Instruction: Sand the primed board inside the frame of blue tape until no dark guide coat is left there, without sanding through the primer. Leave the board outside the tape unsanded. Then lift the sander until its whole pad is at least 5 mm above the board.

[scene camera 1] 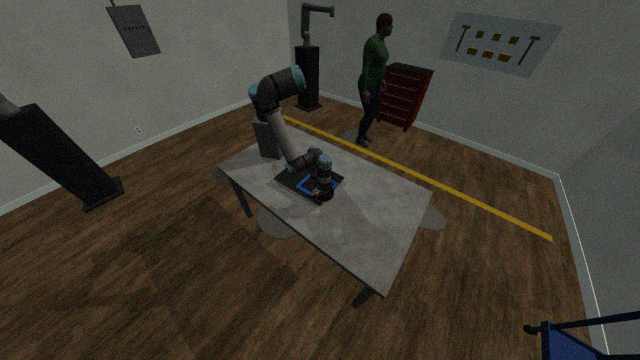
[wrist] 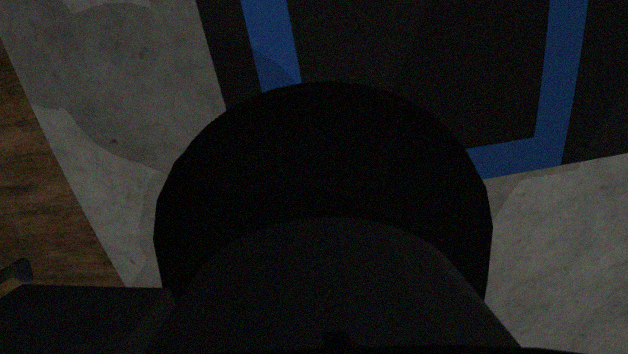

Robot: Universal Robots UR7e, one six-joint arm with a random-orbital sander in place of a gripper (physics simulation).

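Frame: origin at the arm's base, x left, y back, z up, level; millimetres.
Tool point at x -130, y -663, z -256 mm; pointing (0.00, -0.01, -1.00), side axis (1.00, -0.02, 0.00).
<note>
A point is followed by its place in that frame.
The primed board (scene camera 1: 286, 177) @[z -305, x -158, y -346 mm] (wrist: 605, 105) @[z -305, x 70, y -613 mm] lies on the table, dark with guide coat where it shows. The blue tape frame (scene camera 1: 304, 190) @[z -305, x -158, y -525 mm] (wrist: 555, 100) @[z -304, x 29, y -609 mm] is partly covered by the sander. Inside the tape, the visible surface in the wrist view is evenly dark. My sander (scene camera 1: 325, 193) (wrist: 325, 160), a round black pad and body, is over the board's near end. It covers one near corner of the tape frame and reaches past the board's near edge. The surface under the pad is hidden. I cannot tell whether the pad touches the board. There are no gripper fingers.
The grey table (scene camera 1: 370, 240) @[z -348, x -148, y -1031 mm] (wrist: 565, 230) @[z -348, x 138, y -748 mm] carries a grey block (scene camera 1: 268, 141) @[z -179, x -68, y -55 mm] at the arm's base. A person in green (scene camera 1: 375, 60) stands behind the table, past the yellow floor line (scene camera 1: 465, 199), beside a red tool chest (scene camera 1: 404, 92). Wooden floor shows at the wrist view's left.
</note>
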